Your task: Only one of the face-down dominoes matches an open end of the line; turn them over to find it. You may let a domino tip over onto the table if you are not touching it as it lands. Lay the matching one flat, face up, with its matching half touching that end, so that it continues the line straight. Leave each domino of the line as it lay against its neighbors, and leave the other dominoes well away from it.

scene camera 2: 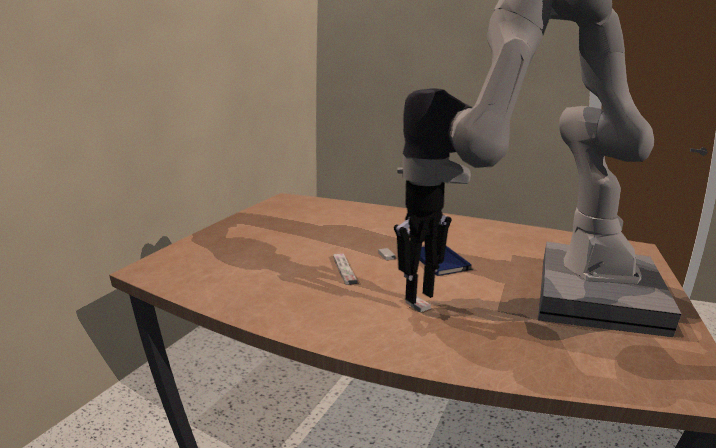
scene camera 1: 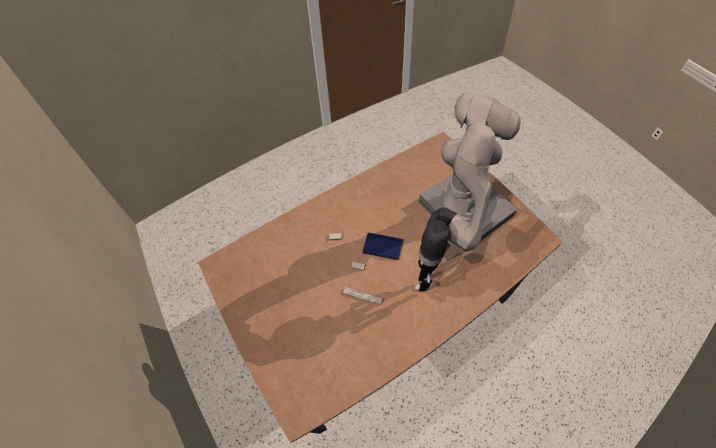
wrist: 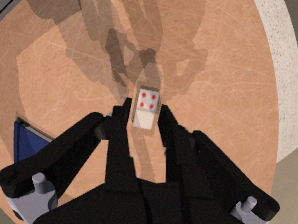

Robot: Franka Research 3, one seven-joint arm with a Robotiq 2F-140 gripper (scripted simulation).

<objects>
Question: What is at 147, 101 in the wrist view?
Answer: A domino.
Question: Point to a dark blue book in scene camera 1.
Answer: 379, 245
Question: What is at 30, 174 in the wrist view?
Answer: The gripper.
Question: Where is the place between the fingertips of the gripper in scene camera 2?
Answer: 419, 298
</objects>
